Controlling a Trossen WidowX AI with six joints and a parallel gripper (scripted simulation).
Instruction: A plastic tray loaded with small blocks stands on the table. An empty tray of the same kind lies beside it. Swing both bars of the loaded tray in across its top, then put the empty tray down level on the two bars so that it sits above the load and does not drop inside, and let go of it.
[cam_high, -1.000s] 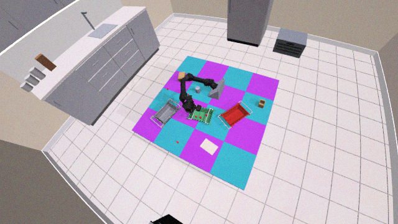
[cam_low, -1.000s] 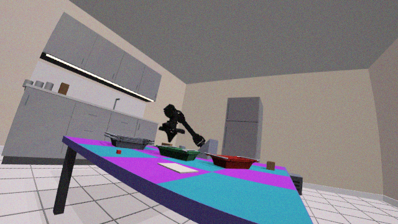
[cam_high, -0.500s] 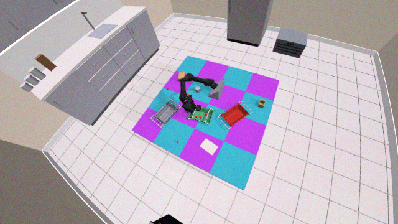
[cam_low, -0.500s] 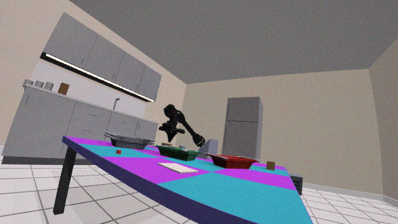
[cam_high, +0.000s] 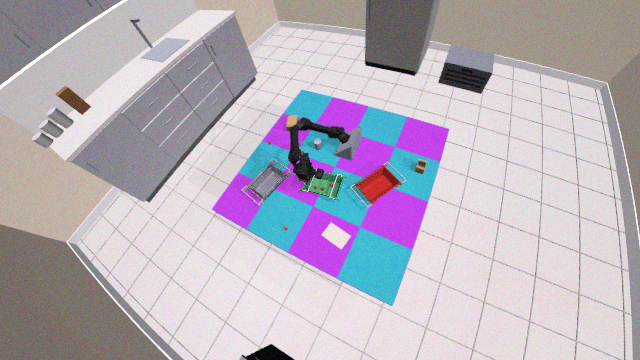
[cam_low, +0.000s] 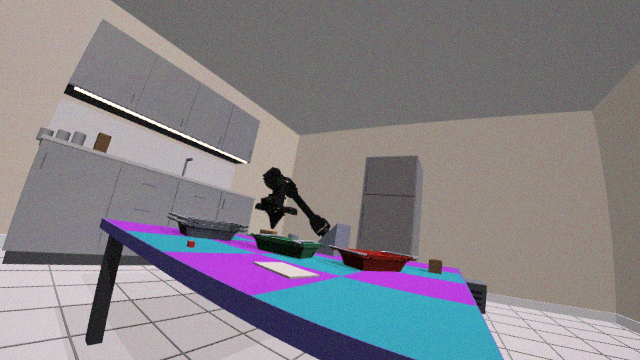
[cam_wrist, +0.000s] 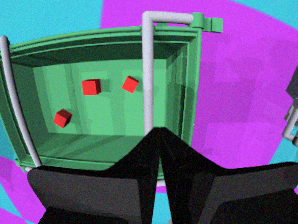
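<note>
My gripper tip is 41 cm to the right of the red tray, 14 cm past it and 4 cm above it. The rest, counted from my gripper tip: white flat plate 29 cm to the left, 26 cm ahead, 9 cm below.
</note>
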